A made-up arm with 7 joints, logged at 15 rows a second.
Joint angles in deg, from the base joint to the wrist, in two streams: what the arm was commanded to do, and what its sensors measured. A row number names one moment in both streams.
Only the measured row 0 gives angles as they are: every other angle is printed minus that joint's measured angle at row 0.
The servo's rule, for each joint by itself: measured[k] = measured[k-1] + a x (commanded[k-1-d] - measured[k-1]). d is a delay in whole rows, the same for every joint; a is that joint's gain. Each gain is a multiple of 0.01, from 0.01 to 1. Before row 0 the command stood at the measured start. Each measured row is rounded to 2 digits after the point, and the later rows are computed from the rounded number. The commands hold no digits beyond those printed.
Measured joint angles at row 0: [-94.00, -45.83, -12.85, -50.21, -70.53, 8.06, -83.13]
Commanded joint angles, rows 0 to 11: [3.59, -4.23, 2.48, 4.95, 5.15, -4.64, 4.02]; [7.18, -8.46, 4.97, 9.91, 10.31, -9.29, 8.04]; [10.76, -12.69, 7.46, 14.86, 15.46, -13.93, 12.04]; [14.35, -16.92, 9.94, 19.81, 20.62, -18.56, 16.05]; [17.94, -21.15, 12.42, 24.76, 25.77, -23.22, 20.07]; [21.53, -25.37, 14.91, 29.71, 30.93, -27.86, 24.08]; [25.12, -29.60, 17.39, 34.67, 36.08, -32.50, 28.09]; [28.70, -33.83, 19.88, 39.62, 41.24, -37.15, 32.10]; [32.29, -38.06, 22.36, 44.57, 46.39, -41.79, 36.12]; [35.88, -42.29, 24.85, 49.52, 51.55, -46.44, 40.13]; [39.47, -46.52, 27.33, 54.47, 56.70, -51.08, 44.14]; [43.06, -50.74, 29.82, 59.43, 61.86, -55.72, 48.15]
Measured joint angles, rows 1 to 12: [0.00, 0.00, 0.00, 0.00, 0.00, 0.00, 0.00]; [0.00, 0.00, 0.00, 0.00, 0.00, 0.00, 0.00]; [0.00, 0.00, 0.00, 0.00, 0.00, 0.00, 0.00]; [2.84, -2.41, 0.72, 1.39, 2.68, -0.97, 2.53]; [6.27, -5.86, 1.95, 3.78, 6.65, -2.72, 6.00]; [9.82, -9.75, 3.55, 6.88, 11.23, -5.07, 9.81]; [13.40, -13.84, 5.40, 10.50, 16.11, -7.90, 13.74]; [16.99, -18.01, 7.44, 14.49, 21.13, -11.12, 17.73]; [20.58, -22.21, 9.61, 18.75, 26.23, -14.64, 21.73]; [24.17, -26.42, 11.87, 23.21, 31.35, -18.39, 25.74]; [27.75, -30.64, 14.19, 27.80, 36.49, -22.33, 29.75]; [31.34, -34.87, 16.56, 32.50, 41.64, -26.42, 33.76]
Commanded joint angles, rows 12 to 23: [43.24, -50.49, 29.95, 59.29, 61.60, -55.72, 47.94]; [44.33, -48.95, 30.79, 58.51, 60.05, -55.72, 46.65]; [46.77, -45.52, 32.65, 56.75, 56.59, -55.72, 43.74]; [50.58, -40.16, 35.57, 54.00, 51.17, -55.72, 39.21]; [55.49, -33.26, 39.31, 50.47, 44.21, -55.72, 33.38]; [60.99, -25.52, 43.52, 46.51, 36.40, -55.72, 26.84]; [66.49, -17.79, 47.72, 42.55, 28.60, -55.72, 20.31]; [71.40, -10.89, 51.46, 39.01, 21.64, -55.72, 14.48]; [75.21, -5.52, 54.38, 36.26, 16.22, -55.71, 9.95]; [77.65, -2.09, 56.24, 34.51, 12.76, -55.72, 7.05]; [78.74, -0.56, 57.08, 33.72, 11.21, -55.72, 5.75]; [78.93, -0.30, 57.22, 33.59, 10.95, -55.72, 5.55]
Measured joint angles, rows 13 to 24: [34.93, -39.10, 18.96, 37.27, 46.79, -30.62, 37.77]; [38.52, -43.33, 21.39, 42.09, 51.94, -34.92, 41.78]; [42.11, -47.55, 23.83, 46.95, 57.10, -39.29, 45.79]; [43.00, -49.23, 25.60, 50.41, 59.44, -42.74, 47.14]; [44.05, -49.07, 27.11, 52.68, 59.76, -45.47, 46.83]; [46.20, -47.05, 28.72, 53.82, 58.11, -47.62, 44.88]; [49.66, -43.12, 30.71, 53.87, 54.50, -49.32, 41.31]; [54.27, -37.50, 33.20, 52.92, 49.15, -50.66, 36.31]; [59.58, -30.67, 36.19, 51.13, 42.52, -51.72, 30.34]; [65.04, -23.33, 39.53, 48.73, 35.28, -52.56, 24.02]; [70.06, -16.24, 42.99, 46.01, 28.19, -53.22, 18.01]; [74.13, -10.13, 46.29, 43.28, 21.97, -53.74, 12.93]
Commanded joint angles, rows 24 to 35: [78.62, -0.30, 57.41, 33.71, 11.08, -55.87, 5.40]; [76.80, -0.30, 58.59, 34.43, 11.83, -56.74, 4.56]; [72.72, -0.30, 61.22, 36.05, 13.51, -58.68, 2.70]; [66.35, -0.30, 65.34, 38.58, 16.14, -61.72, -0.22]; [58.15, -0.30, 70.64, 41.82, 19.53, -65.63, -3.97]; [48.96, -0.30, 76.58, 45.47, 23.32, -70.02, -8.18]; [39.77, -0.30, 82.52, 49.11, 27.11, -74.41, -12.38]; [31.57, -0.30, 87.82, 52.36, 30.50, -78.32, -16.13]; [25.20, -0.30, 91.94, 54.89, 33.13, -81.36, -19.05]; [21.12, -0.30, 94.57, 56.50, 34.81, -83.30, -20.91]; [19.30, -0.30, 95.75, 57.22, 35.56, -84.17, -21.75]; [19.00, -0.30, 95.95, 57.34, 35.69, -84.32, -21.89]
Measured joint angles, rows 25 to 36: [76.91, -5.55, 49.18, 40.82, 17.18, -54.16, 9.23]; [78.36, -2.71, 51.47, 38.83, 14.08, -54.49, 7.04]; [78.81, -1.34, 53.14, 37.36, 12.45, -54.75, 6.10]; [78.66, -0.75, 54.38, 36.34, 11.74, -54.99, 5.66]; [77.19, -0.49, 55.60, 35.81, 11.79, -55.36, 4.97]; [73.66, -0.38, 57.23, 35.88, 12.68, -56.06, 3.54]; [67.89, -0.33, 59.58, 36.64, 14.48, -57.25, 1.17]; [60.20, -0.31, 62.79, 38.09, 17.11, -59.01, -2.07]; [51.32, -0.30, 66.79, 40.16, 20.34, -61.32, -5.92]; [42.20, -0.30, 71.35, 42.67, 23.86, -64.07, -9.99]; [33.80, -0.30, 76.13, 45.38, 27.31, -67.06, -13.86]; [27.01, -0.30, 80.71, 48.04, 30.34, -70.06, -17.13]
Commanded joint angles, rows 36 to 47: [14.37, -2.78, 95.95, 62.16, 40.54, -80.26, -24.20]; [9.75, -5.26, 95.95, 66.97, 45.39, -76.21, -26.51]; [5.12, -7.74, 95.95, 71.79, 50.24, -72.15, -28.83]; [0.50, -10.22, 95.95, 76.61, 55.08, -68.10, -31.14]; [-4.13, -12.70, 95.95, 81.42, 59.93, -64.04, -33.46]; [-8.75, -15.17, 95.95, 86.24, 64.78, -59.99, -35.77]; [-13.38, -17.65, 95.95, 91.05, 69.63, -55.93, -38.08]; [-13.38, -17.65, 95.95, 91.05, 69.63, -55.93, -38.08]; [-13.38, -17.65, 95.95, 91.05, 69.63, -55.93, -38.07]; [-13.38, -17.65, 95.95, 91.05, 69.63, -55.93, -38.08]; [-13.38, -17.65, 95.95, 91.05, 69.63, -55.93, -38.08]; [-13.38, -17.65, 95.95, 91.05, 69.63, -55.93, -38.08]
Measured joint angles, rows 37 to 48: [22.36, -0.30, 84.73, 50.41, 32.66, -72.84, -19.51]; [19.94, -0.30, 87.93, 52.32, 34.17, -75.22, -20.92]; [19.20, -0.30, 90.26, 53.73, 34.96, -77.13, -21.53]; [15.38, -1.71, 91.91, 56.09, 37.86, -77.79, -23.21]; [10.93, -3.73, 93.08, 59.14, 41.78, -77.46, -25.29]; [6.34, -6.02, 93.91, 62.68, 46.18, -76.34, -27.52]; [1.73, -8.41, 94.50, 66.58, 50.81, -74.61, -29.80]; [-2.90, -10.86, 94.92, 70.74, 55.55, -72.39, -32.11]; [-7.52, -13.32, 95.22, 75.08, 60.35, -69.79, -34.42]; [-12.15, -15.79, 95.43, 79.55, 65.18, -66.88, -36.73]; [-13.12, -16.85, 95.58, 82.77, 67.49, -64.58, -37.58]; [-13.33, -17.31, 95.69, 85.09, 68.60, -62.76, -37.89]
